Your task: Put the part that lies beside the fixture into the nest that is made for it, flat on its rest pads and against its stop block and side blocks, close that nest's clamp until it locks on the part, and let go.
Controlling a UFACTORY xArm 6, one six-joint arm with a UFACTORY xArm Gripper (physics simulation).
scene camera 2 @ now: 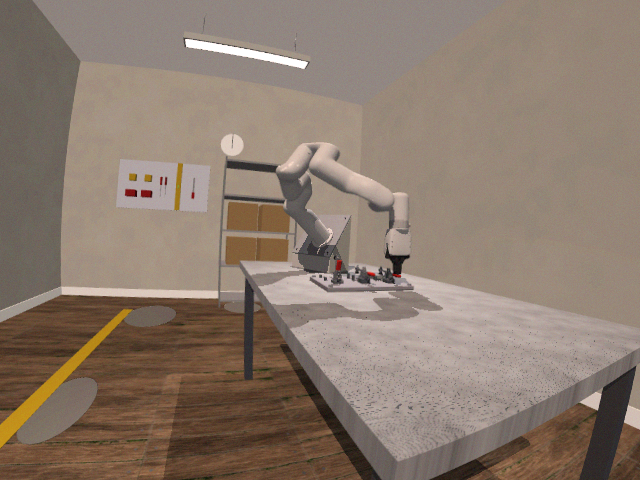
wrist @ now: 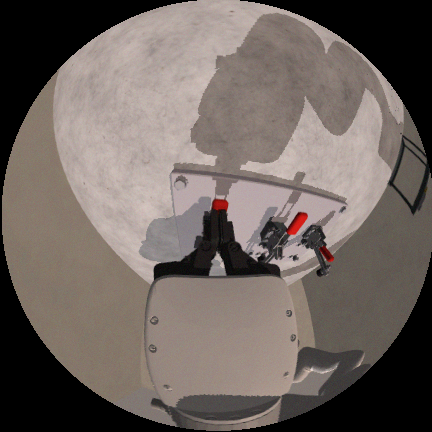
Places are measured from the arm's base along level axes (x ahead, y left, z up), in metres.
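Where they show: gripper, fingertip midpoint: (scene camera 2: 396, 274) (wrist: 216, 217); arm's base, origin of the base link: (scene camera 2: 322, 238).
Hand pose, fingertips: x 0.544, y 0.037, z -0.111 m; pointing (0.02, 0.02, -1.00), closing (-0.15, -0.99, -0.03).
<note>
Each offset is from my fingertips to the top centre of the thing. "spot": to the spot under its first point. Level surfaces: height alone.
My gripper (scene camera 2: 397, 274) (wrist: 216, 217) is shut with nothing between its fingers. It points down over one end of the fixture plate @(dx -0.105, dy -0.094, dz -0.042 m) (scene camera 2: 356, 289) (wrist: 192, 197), and its fingertips are at the red handle @(spot: dx +0.018, dy -0.005, dz -0.002 m) (wrist: 220, 204) of a clamp there. Its fingers hide most of that clamp and its nest in the wrist view. A middle clamp @(dx -0.076, dy -0.099, dz +0.020 m) (scene camera 2: 364, 275) (wrist: 273, 234) has a red handle @(dx -0.020, dy -0.110, dz +0.005 m) (wrist: 297, 223) leaning to one side. A third clamp @(spot: dx -0.080, dy -0.217, dz -0.016 m) (scene camera 2: 337, 277) (wrist: 314, 236) stands at the other end, its red handle @(dx -0.086, dy -0.209, dz +0.043 m) (scene camera 2: 339, 265) (wrist: 326, 253) upright in the scene view. The part cannot be made out.
The fixture stands on the grey table @(dz -0.057 m) (scene camera 2: 439, 351) (wrist: 125, 115). Small dark blocks @(spot: dx -0.191, dy -0.214, dz -0.042 m) (scene camera 2: 323, 278) stand on the plate near the third clamp. A tilted panel (scene camera 2: 338, 232) stands behind the fixture by the arm's base. A shelf unit (scene camera 2: 222, 232) with brown boxes is farther back.
</note>
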